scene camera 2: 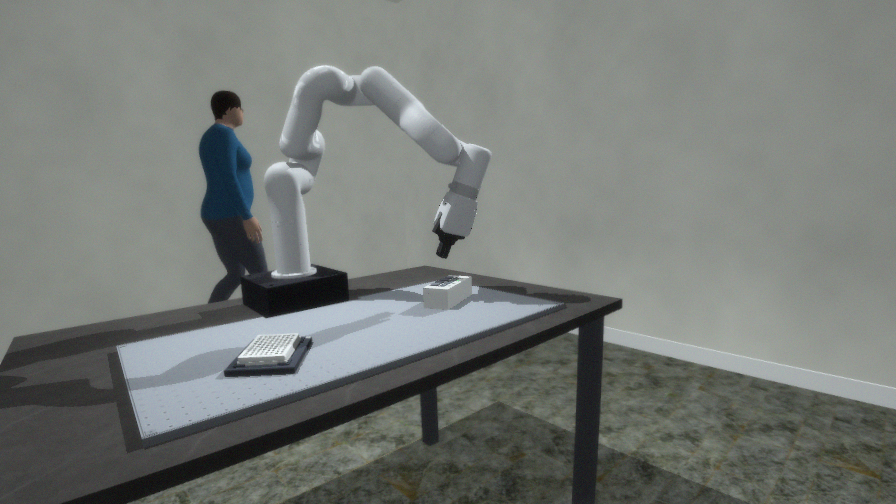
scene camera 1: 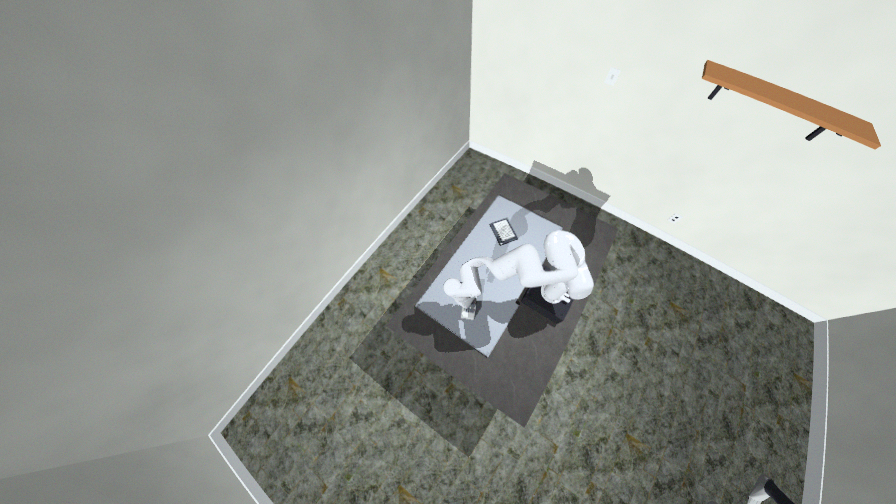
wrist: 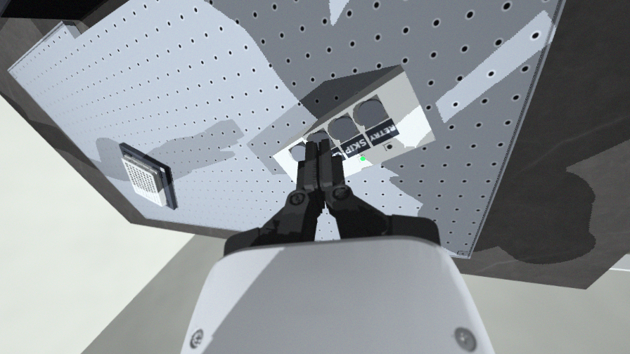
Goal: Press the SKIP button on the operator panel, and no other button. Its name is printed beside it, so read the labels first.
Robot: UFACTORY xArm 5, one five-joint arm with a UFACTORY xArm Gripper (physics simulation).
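The operator panel (scene camera 1: 467, 315) (scene camera 2: 447, 294) (wrist: 411, 104) is a pale box with a row of round grey buttons. In the wrist view, the SKIP label (wrist: 357, 146) is beside the second button from the right, the SKIP button (wrist: 342, 128). A green light (wrist: 362, 158) is lit beside that label. The RETRY label (wrist: 382, 134) is beside the rightmost button (wrist: 371, 112); its indicator is dark. My gripper (scene camera 2: 442, 255) (wrist: 321, 154) is shut and empty, raised above the panel with a visible gap. In the wrist view its fingers partly cover the third button and hide the remaining labels.
The panel stands on a perforated light board (scene camera 1: 446, 297) (scene camera 2: 350, 347) (wrist: 210, 90) on the dark table (scene camera 2: 81, 454). A white well plate (scene camera 1: 503, 230) (scene camera 2: 269, 347) (wrist: 142, 181) sits on a black holder at the board's other end. A person (scene camera 2: 225, 169) stands behind the arm's base.
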